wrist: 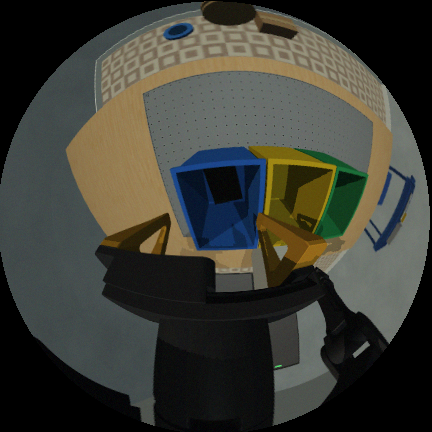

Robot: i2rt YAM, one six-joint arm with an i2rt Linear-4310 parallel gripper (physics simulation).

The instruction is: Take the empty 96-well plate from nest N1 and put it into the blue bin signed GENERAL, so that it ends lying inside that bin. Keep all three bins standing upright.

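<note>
My gripper is open, its orange fingers wide apart with no plate between them. It is above the near part of the blue bin. The black 96-well plate is inside the blue bin, toward its far side; its wells cannot be made out, and I cannot tell whether it lies flat or leans. The blue bin, the yellow bin and the green bin stand upright side by side. The GENERAL sign and nest N1 do not show in this view.
A grey perforated board lies on the wooden table beyond the bins. A patterned rug with a blue round object lies past the table. A blue-framed object stands off the right edge.
</note>
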